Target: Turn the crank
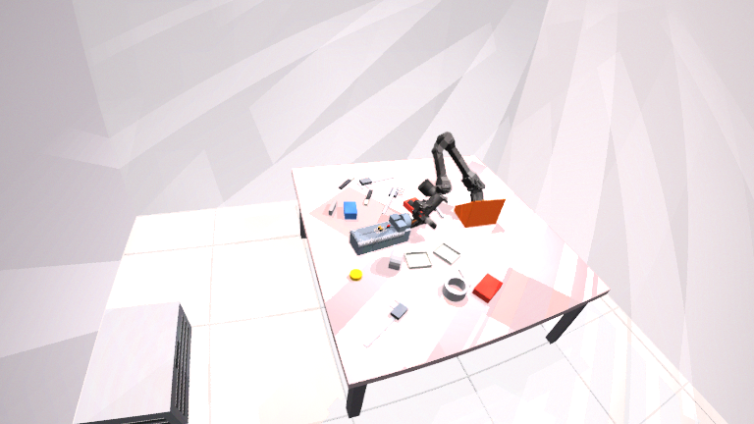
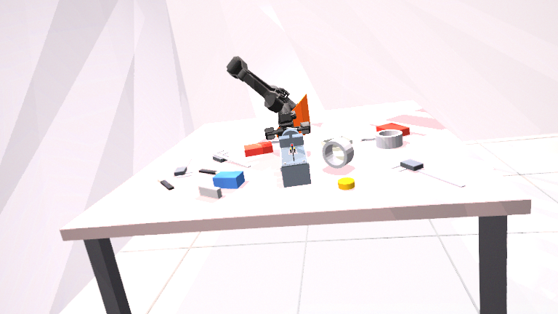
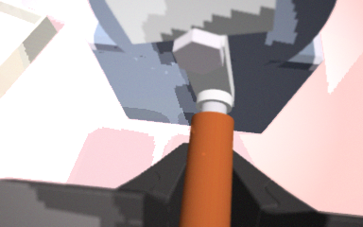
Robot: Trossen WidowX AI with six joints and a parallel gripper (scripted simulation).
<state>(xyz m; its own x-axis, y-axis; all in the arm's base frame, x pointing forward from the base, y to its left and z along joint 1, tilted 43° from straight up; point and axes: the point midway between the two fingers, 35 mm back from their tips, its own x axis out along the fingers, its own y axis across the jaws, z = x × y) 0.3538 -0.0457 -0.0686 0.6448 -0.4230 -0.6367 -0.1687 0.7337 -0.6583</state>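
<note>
My gripper tip is now 120 mm short of the red pointer, 20 mm to the right of it and 50 mm below it. Round my gripper tip: orange handle 20 mm behind, 20 mm above; yellow disc 320 mm ahead, 200 mm to the left, 30 mm below; blue block 230 mm ahead, 190 mm to the right, 20 mm below.
</note>
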